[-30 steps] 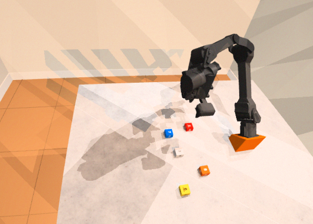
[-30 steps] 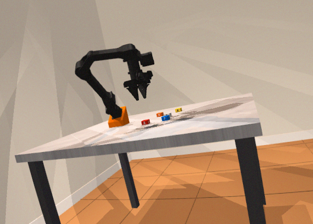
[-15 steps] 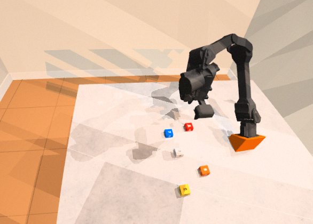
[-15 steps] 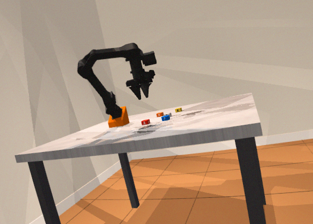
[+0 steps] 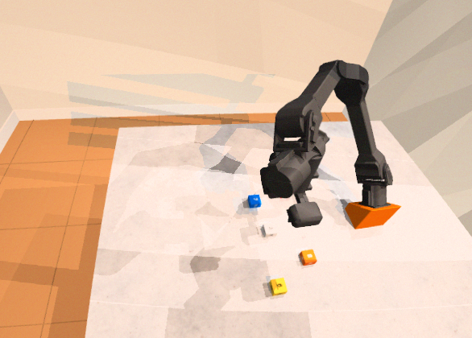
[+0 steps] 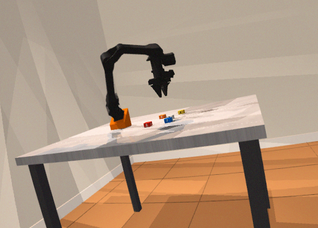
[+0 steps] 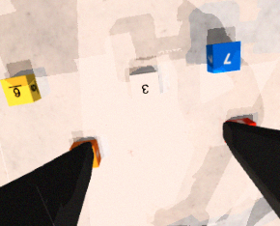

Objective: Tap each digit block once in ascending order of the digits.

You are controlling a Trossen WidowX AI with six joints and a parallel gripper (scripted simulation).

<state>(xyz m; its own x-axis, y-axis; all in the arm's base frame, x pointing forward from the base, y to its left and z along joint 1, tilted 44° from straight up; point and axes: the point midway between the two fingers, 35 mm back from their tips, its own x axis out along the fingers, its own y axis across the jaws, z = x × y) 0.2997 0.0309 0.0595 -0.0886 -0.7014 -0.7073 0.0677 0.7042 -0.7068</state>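
Now: the white block 10 mm ahead of my gripper tip and 110 mm below it. Round my gripper tip: orange block: 60 mm behind, 100 mm to the left, 110 mm below; then blue block: 30 mm ahead, 100 mm to the right, 110 mm below; then red block: 80 mm behind, 110 mm to the right, 110 mm below.
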